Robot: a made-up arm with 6 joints.
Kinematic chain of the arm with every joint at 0, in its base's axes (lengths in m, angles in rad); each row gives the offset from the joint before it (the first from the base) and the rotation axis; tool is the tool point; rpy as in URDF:
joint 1: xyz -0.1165 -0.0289 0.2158 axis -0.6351 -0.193 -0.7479
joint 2: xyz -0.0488 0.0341 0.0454 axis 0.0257 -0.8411 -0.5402
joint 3: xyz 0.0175 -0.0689 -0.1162 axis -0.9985 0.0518 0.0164
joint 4: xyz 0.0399 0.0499 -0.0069 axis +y
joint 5: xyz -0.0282 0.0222 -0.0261 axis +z
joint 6: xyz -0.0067 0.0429 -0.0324 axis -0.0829 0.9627 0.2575
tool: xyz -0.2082 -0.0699 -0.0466 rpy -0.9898 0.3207 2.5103
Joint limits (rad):
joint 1: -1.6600..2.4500
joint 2: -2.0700..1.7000
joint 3: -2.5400..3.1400
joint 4: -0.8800..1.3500
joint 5: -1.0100..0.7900
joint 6: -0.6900..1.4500
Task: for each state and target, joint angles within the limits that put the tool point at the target. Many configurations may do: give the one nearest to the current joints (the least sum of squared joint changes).
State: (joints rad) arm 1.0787 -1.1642 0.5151 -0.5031 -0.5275 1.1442
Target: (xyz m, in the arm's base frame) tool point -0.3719 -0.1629 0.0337
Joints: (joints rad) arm 0.5852 -0.4860 0.8283 -0.8800 -0.3000 0.4242
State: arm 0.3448 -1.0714 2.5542 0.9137 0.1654 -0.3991
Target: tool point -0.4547 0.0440 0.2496
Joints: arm 0.7889 -1.2491 2.3866 1.2581 -0.0209 -0.4097
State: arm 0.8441 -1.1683 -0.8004 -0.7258 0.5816 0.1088
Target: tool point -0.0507 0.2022 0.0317
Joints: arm 1.2433 -1.2543 -1.3965 -0.7877 -0.2324 -0.3920
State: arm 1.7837 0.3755 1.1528 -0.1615 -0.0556 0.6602
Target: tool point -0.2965 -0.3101 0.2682
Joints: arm 1.8774 1.0452 0.7875 -0.7189 -0.5993 0.0647
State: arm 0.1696 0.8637 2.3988 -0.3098 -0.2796 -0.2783
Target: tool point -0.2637 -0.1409 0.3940
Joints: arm 0.1208 0.4241 2.8443 -0.7143 0.1739 -0.3370
